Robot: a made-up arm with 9 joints. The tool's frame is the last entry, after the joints.
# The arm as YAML. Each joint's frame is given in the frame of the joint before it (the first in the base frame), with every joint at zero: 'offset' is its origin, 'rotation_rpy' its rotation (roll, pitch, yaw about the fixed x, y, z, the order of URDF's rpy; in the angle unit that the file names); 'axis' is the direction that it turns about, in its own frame. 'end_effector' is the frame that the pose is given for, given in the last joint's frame.
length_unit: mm
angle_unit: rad
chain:
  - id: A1
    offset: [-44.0, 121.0, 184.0]
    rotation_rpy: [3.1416, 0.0, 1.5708]
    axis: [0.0, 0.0, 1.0]
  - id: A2
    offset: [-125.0, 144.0, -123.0]
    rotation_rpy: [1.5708, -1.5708, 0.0]
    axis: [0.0, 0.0, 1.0]
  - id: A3
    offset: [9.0, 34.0, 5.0]
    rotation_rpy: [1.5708, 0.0, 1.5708]
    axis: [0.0, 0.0, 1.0]
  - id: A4
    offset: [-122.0, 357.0, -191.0]
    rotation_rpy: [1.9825, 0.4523, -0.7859]
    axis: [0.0, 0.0, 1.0]
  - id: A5
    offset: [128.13, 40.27, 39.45]
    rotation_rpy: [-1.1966, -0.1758, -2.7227]
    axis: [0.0, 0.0, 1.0]
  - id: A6
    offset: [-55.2, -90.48, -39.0]
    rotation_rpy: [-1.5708, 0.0, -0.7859]
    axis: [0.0, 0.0, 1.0]
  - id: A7
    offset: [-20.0, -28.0, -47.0]
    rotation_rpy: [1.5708, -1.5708, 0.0]
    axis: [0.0, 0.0, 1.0]
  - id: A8
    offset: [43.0, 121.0, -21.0]
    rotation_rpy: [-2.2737, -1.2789, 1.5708]
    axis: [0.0, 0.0, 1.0]
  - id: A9
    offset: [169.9, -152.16, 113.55]
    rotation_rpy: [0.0, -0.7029, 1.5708]
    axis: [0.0, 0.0, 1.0]
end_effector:
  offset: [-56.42, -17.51, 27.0]
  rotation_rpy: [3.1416, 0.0, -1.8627]
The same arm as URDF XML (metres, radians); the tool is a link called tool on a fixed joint. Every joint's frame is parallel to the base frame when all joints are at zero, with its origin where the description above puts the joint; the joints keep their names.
<robot name="arm">
<joint name="tool_joint" type="fixed"><parent link="link9"/><child link="tool"/><origin xyz="0.0270 0.0490 0.0330" rpy="-3.0811 -1.5707 3.0811"/></joint>
<joint name="A9" type="continuous"><parent link="link8"/><child link="link9"/><origin xyz="0.1850 -0.0080 0.1750" rpy="0.0000 0.0000 0.0000"/><axis xyz="1 0 0.0001"/></joint>
<joint name="A8" type="continuous"><parent link="link7"/><child link="link8"/><origin xyz="-0.0430 -0.1210 -0.0210" rpy="0.0000 0.0000 0.0000"/><axis xyz="0.762981 -0.619085 -0.185995"/></joint>
<joint name="A7" type="continuous"><parent link="link6"/><child link="link7"/><origin xyz="0.0470 -0.0200 0.0280" rpy="0.0000 0.0000 0.0000"/><axis xyz="-0.0001 0 1"/></joint>
<joint name="A6" type="continuous"><parent link="link5"/><child link="link6"/><origin xyz="0.1030 0.0250 -0.0390" rpy="0.0000 0.0000 0.0000"/><axis xyz="-1 0 -0.0001"/></joint>
<joint name="A5" type="continuous"><parent link="link4"/><child link="link5"/><origin xyz="0.1250 -0.0510 0.0370" rpy="0.0000 0.0000 0.0000"/><axis xyz="-0.0001 0 1"/></joint>
<joint name="A4" type="continuous"><parent link="link3"/><child link="link4"/><origin xyz="-0.3570 0.1220 0.1910" rpy="0.0000 0.0000 0.0000"/><axis xyz="0.523977 0.771966 0.359884"/></joint>
<joint name="A3" type="continuous"><parent link="link2"/><child link="link3"/><origin xyz="-0.0050 -0.0340 -0.0090" rpy="0.0000 0.0000 0.0000"/><axis xyz="0 0 -1"/></joint>
<joint name="A2" type="continuous"><parent link="link1"/><child link="link2"/><origin xyz="0.1440 -0.1250 0.1230" rpy="0.0000 0.0000 0.0000"/><axis xyz="-1 0 0"/></joint>
<joint name="A1" type="continuous"><parent link="base_link"/><child link="link1"/><origin xyz="-0.0440 0.1210 0.1840" rpy="0.0000 0.0000 0.0000"/><axis xyz="0 0 -1"/></joint>
<link name="base_link"/>
<link name="link1"/>
<link name="link2"/>
<link name="link3"/>
<link name="link4"/>
<link name="link5"/>
<link name="link6"/>
<link name="link7"/>
<link name="link8"/>
<link name="link9"/>
<link name="tool"/>
</robot>

